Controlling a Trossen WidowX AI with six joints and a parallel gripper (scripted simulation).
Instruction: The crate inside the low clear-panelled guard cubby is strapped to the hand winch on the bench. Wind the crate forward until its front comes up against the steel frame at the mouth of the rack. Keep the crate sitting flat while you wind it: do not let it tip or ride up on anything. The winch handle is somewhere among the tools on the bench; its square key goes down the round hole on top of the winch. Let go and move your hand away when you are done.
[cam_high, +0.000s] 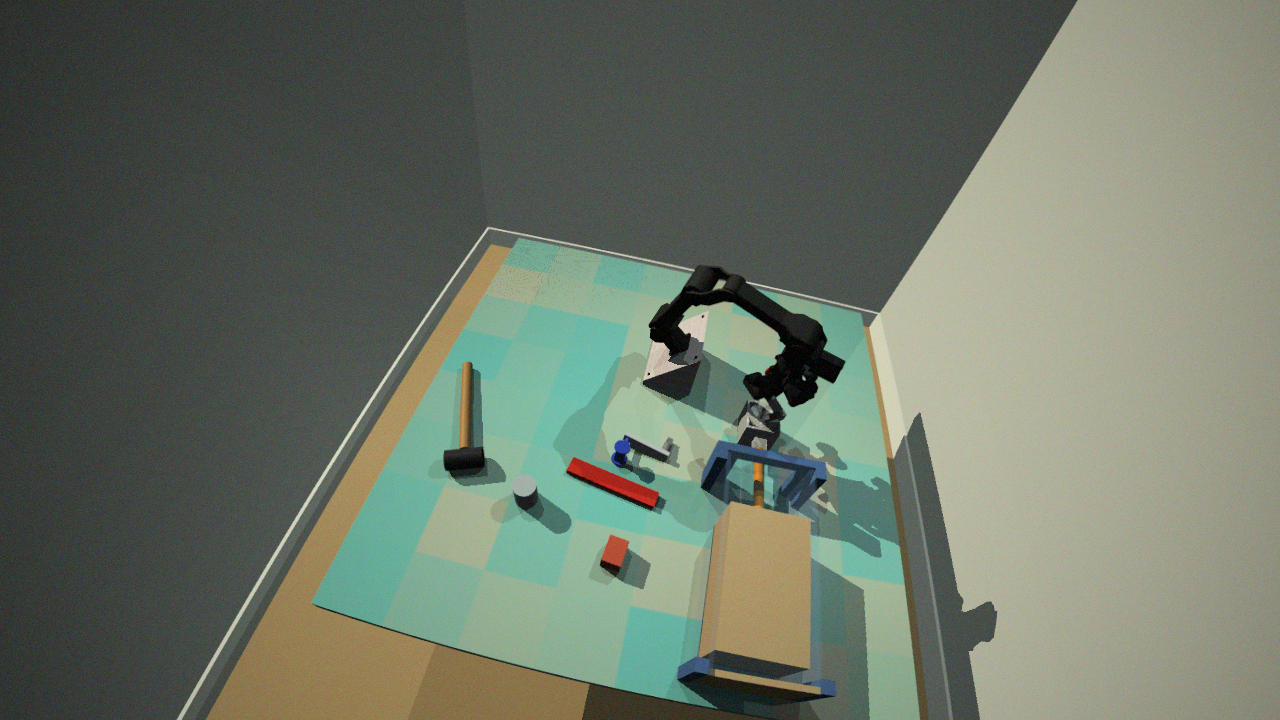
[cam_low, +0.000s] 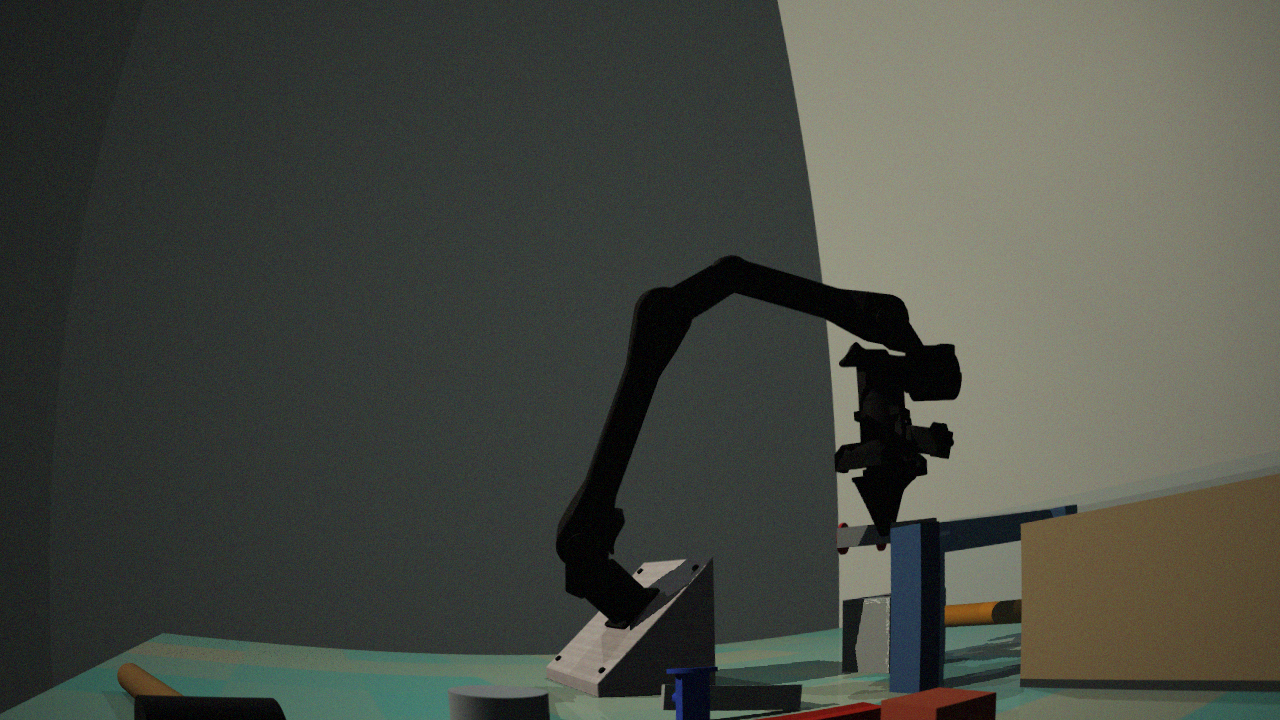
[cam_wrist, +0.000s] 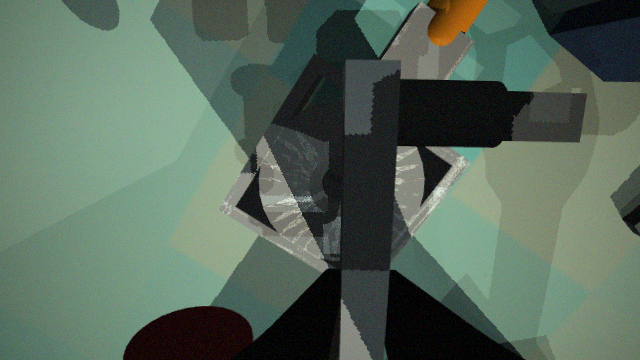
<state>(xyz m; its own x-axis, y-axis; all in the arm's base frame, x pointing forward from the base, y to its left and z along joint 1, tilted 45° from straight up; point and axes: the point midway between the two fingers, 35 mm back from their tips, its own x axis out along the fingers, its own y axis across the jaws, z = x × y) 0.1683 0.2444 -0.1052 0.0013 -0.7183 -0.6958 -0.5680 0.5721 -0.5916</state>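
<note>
Now: gripper tip 6 cm past the red knob. The rest, counted from my gripper tip: blue steel frame (16 cm ahead, 1 cm to the left, 5 cm below); winch handle (1 cm behind); grey winch (1 cm behind, 13 cm below).
</note>
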